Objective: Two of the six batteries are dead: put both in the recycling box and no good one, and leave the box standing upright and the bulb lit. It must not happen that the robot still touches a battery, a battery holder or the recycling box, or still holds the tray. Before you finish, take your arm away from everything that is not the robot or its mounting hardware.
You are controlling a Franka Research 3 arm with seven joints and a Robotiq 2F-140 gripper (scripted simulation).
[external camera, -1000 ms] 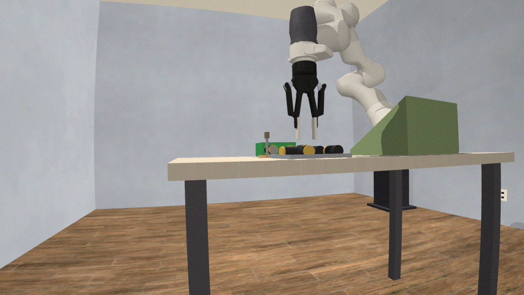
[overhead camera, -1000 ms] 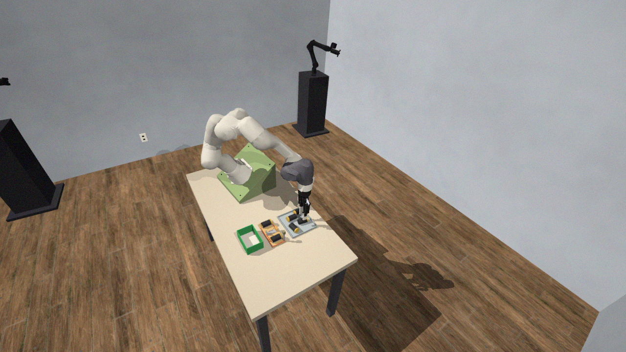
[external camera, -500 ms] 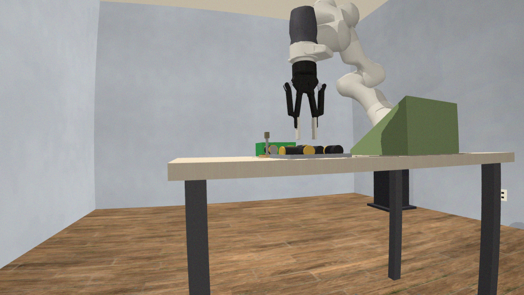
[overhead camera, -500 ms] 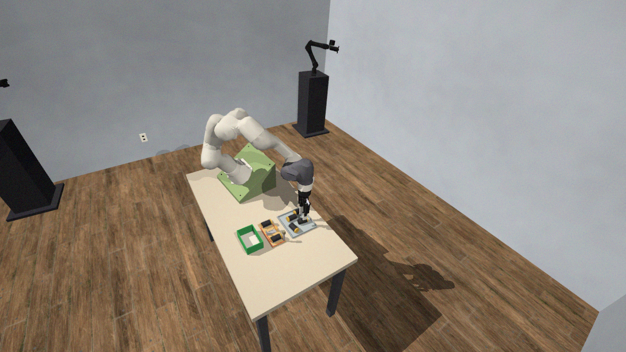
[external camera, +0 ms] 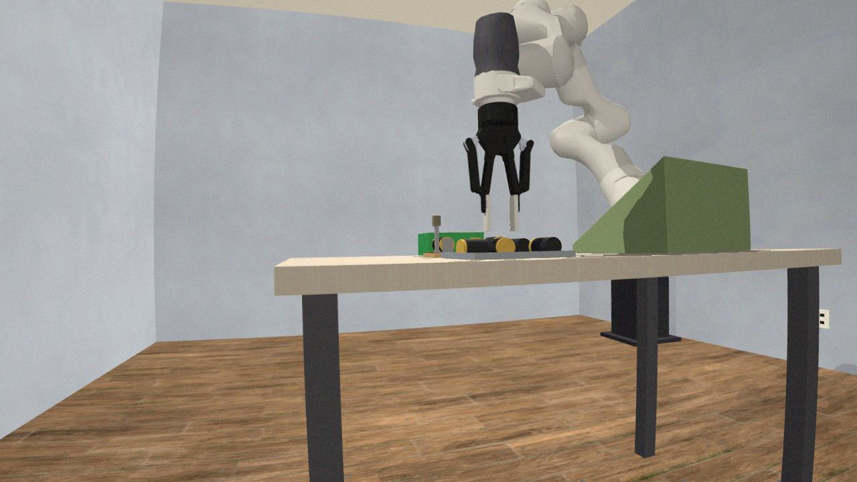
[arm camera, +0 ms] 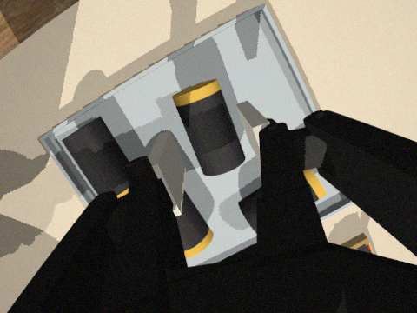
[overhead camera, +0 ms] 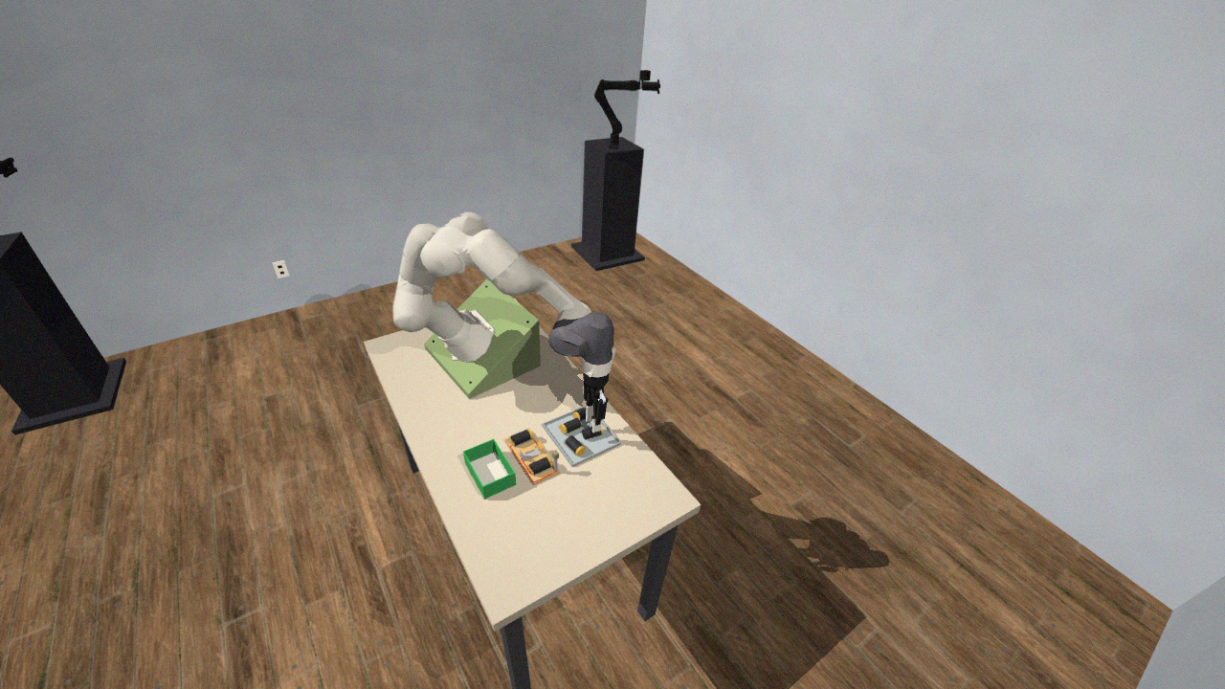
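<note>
My hand is 2 cm past the grey tray, 3 cm to the left of it and 8 cm above it. Round my hand: battery holder 21 cm to the right, 7 cm below; then green recycling box 35 cm to the right, 7 cm below; then bulb post 8 cm ahead, 17 cm to the right, 4 cm below.
</note>
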